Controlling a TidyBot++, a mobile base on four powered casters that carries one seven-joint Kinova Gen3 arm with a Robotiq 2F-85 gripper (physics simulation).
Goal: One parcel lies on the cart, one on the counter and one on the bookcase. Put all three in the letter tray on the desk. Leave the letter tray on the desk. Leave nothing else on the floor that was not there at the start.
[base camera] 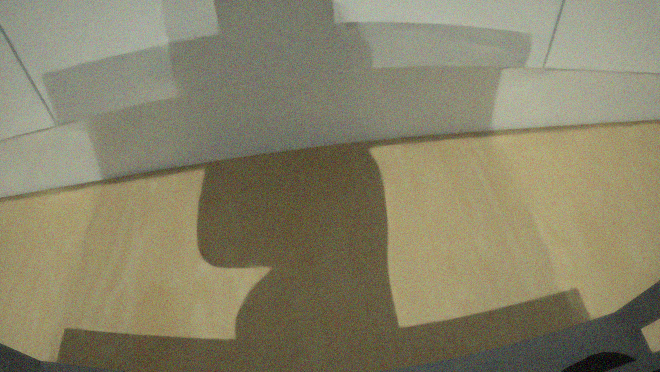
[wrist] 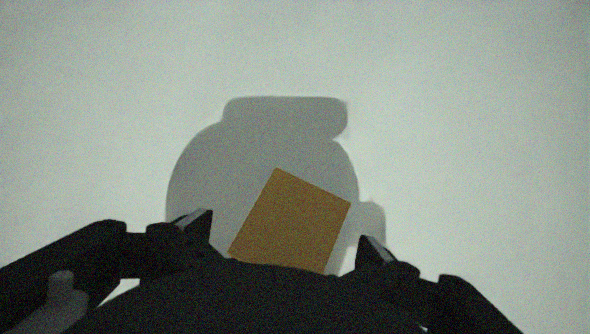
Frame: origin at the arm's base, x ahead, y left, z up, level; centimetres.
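Where they show: gripper, fingertip midpoint: (wrist: 284,238).
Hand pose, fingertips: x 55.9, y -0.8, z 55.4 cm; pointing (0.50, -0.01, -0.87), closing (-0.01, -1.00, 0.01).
Each offset is from my fingertips to the top centre of the thing. "spot": to the spot under its first point. Level surfaces: height alone.
An orange-brown parcel {dx +0.6, dy -0.3, dz +0.9 cm} (wrist: 300,210) lies on a plain white top, probably the counter {dz -4.1 cm} (wrist: 475,125), in the lower middle of the wrist view. My gripper (wrist: 284,238) is open, with one black fingertip to the left of the parcel and one to the right. The fingers appear above the parcel, with no visible contact. The parcel's near end is hidden behind the gripper body. The gripper's shadow falls over and around the parcel. The cart, the bookcase, the desk, the letter tray and the other two parcels do not show in either view.
In the base camera view a white cabinet front {spot: dx -11.3, dy -37.3, dz -75.2 cm} (base camera: 600,40) with thin vertical seams stands close ahead, across the top. Its base meets the pale wood floor {dz -95.1 cm} (base camera: 465,225). The arm's shadow falls on both. Dark blue-grey parts of my base (base camera: 530,350) show at the bottom edge.
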